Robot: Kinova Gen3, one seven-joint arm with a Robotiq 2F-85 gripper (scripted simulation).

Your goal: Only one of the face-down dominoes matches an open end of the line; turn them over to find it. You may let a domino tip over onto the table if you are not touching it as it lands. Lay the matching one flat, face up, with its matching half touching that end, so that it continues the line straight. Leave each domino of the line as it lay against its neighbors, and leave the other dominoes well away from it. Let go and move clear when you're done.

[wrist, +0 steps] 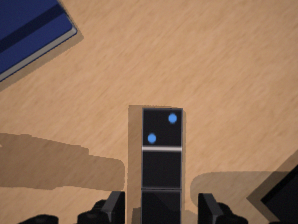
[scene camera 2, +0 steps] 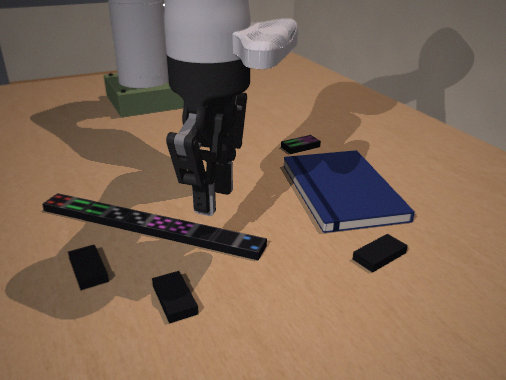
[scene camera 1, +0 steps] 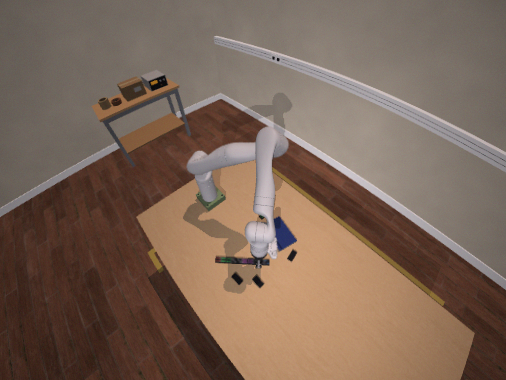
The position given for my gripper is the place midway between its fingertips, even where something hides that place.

I see my gripper (scene camera 2: 214, 202) and a blue book (scene camera 2: 342, 190).
